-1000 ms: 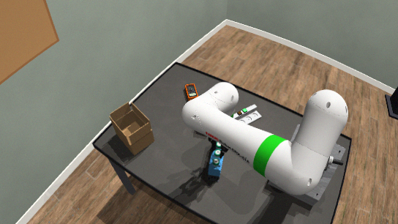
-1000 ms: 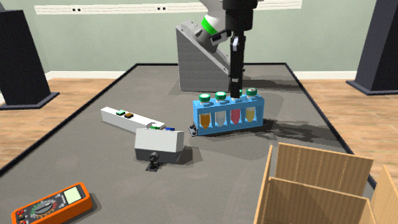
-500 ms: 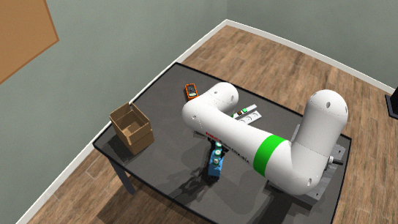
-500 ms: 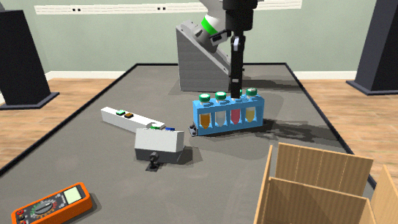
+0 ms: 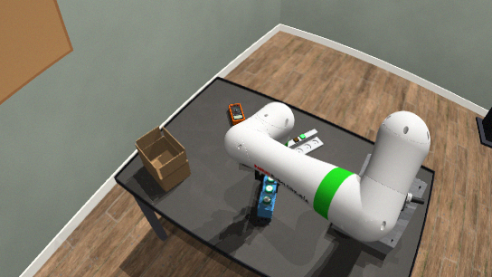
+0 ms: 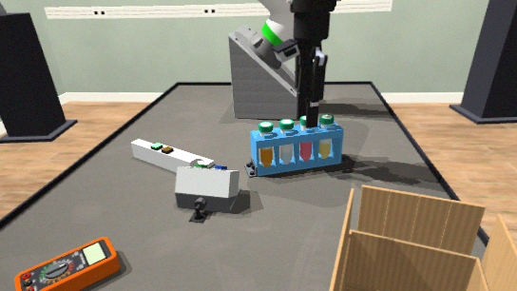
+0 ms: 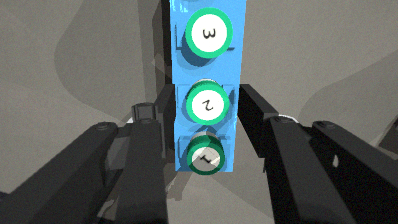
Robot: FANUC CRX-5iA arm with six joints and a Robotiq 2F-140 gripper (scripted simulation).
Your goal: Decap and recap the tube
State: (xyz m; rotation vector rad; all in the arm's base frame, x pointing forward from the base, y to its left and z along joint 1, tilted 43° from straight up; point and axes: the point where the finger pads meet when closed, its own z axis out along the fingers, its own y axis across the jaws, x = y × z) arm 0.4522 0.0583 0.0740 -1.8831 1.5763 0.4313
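The cap 2 is 3 cm below my hand. From my hand the other things lie so: cap 1 (1 cm behind, 5 cm to the left, 3 cm below); then cap 4 (2 cm ahead, 10 cm to the right, 3 cm below); then cap 3 (1 cm ahead, 5 cm to the right, 3 cm below).
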